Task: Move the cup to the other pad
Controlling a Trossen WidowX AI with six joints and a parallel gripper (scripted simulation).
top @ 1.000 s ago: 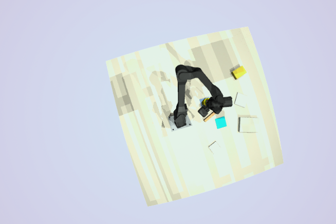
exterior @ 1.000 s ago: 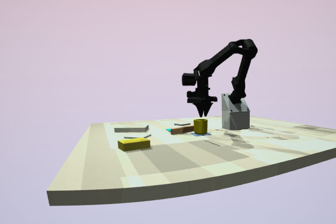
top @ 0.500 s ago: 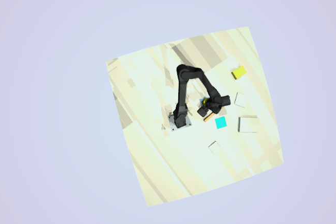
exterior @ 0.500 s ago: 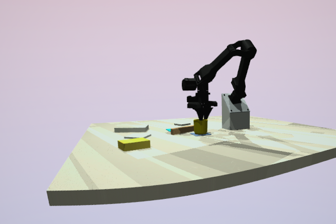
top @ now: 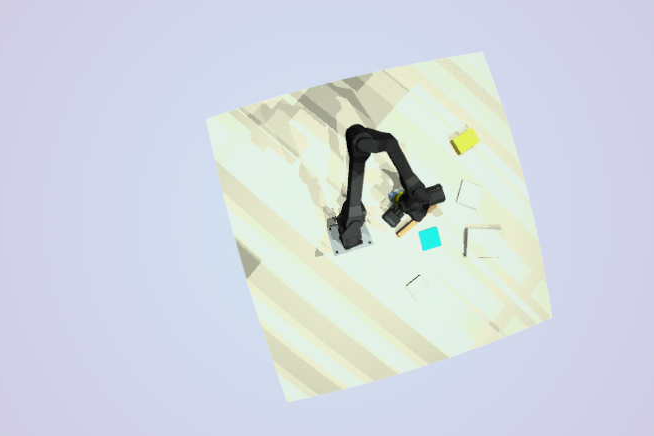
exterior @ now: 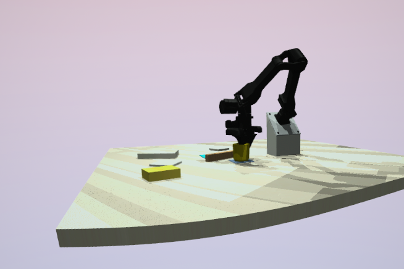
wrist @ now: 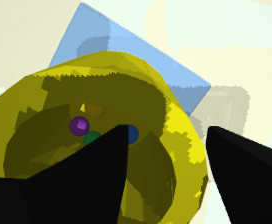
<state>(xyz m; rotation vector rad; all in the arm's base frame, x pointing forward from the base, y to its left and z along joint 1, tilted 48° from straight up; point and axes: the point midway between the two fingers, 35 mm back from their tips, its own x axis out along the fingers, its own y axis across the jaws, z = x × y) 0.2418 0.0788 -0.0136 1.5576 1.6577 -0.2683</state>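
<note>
Now: gripper tip 2 cm short of the yellow cup and 1 cm to the right of it. Also, from my gripper tip: light blue sheet: 5 cm below, 3 cm ahead, 1 cm to the left; cyan pad: 18 cm to the right, 9 cm ahead, 5 cm below; wooden bar: 8 cm to the right, 6 cm ahead, 3 cm below.
</note>
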